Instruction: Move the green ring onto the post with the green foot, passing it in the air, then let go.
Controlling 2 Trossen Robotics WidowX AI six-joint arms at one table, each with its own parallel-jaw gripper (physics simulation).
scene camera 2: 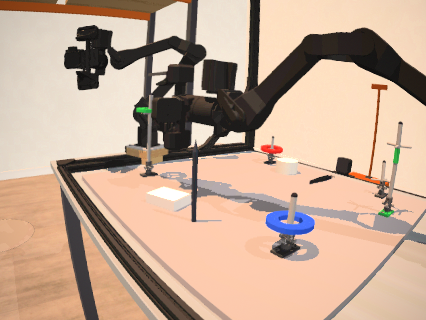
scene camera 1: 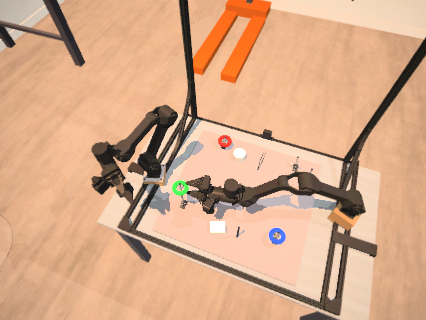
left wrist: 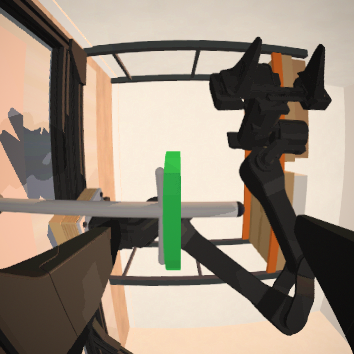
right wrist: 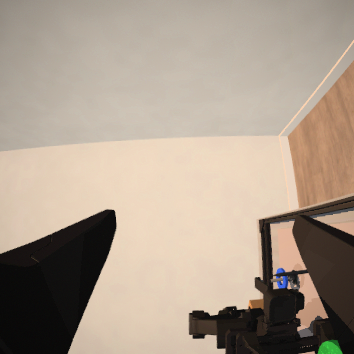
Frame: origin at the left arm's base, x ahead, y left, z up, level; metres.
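Seen in the pictures: left gripper, between the fingertips: point(scene camera 1: 186, 187) point(left wrist: 209, 227); right gripper, between the fingertips: point(scene camera 2: 76, 54) point(scene camera 1: 128, 198) point(left wrist: 292, 40) point(right wrist: 206, 222); left arm's base, origin of its link: point(scene camera 1: 349, 210); right arm's base, origin of its link: point(scene camera 1: 154, 172).
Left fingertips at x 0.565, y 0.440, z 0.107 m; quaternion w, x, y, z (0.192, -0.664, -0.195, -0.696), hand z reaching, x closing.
Note:
Offsets run from my left fingertips to a thing's top centre. "spot": to the spot under its first point.
The green ring @(dx +0.024, dy +0.012, dz -0.013 m) point(scene camera 1: 174, 191) point(scene camera 2: 143, 110) point(left wrist: 172, 240) is high around a tall grey post @(spot: dx +0.020, dy +0.013, dz -0.086 m) point(scene camera 2: 149, 137) point(left wrist: 212, 209) with a dark foot, against a crossbar. My left gripper point(scene camera 1: 192, 188) point(left wrist: 209, 227) is open and empty, its fingertips close to the ring's side. My right gripper point(scene camera 1: 113, 196) point(left wrist: 292, 40) point(right wrist: 206, 222) is open and empty, raised beyond the table's left edge in scene camera 1. The post with the green foot @(spot: dx -0.348, dy -0.428, dz -0.110 m) point(scene camera 2: 393, 180) stands at the right in scene camera 2, with a green band and a crossbar near its top; my left arm seems to hide it in scene camera 1.
A blue ring @(dx -0.395, dy -0.144, dz -0.132 m) point(scene camera 1: 270, 238) point(scene camera 2: 272, 225) and a red ring @(dx +0.107, dy -0.372, dz -0.131 m) point(scene camera 2: 272, 151) are on short posts. A white block @(dx -0.173, dy -0.008, dz -0.164 m) point(scene camera 1: 217, 227) point(scene camera 2: 169, 198), a white cylinder @(dx +0.005, dy -0.372, dz -0.149 m) point(scene camera 1: 239, 154) point(scene camera 2: 287, 166) and an upright black rod @(dx -0.263, dy -0.038, dz -0.044 m) point(scene camera 2: 194, 185) stand on the mat. Another short post @(spot: dx -0.247, dy -0.514, dz -0.125 m) point(scene camera 2: 383, 172) is behind the green-footed one.

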